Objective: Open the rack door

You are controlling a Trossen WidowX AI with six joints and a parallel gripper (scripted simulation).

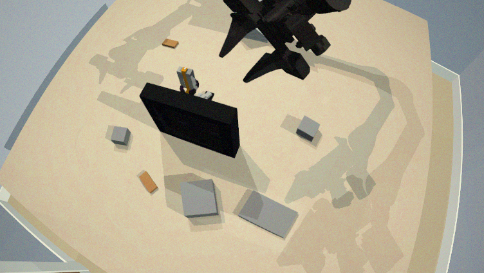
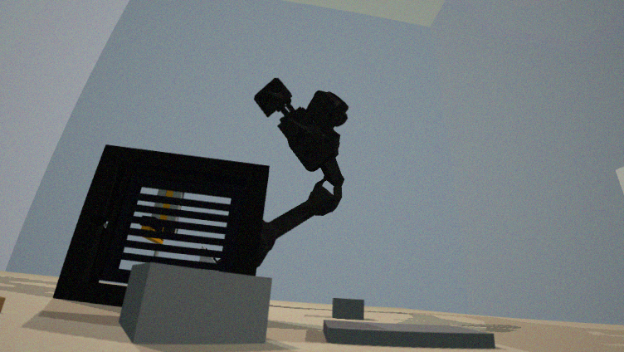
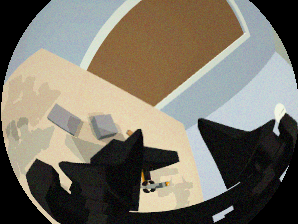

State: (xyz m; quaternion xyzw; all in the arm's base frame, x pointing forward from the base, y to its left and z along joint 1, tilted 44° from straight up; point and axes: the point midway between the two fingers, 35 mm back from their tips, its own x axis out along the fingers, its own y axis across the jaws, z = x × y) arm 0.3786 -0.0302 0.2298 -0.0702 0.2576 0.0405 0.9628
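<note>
The upright grey handle is 50 mm behind my gripper tip, 140 mm to the right of it and 190 mm below it. The rest, counted from my gripper tip: grey box (170 mm ahead, 20 mm to the right, 280 mm below); flat grey slab (130 mm ahead, 140 mm to the left, 290 mm below).
</note>
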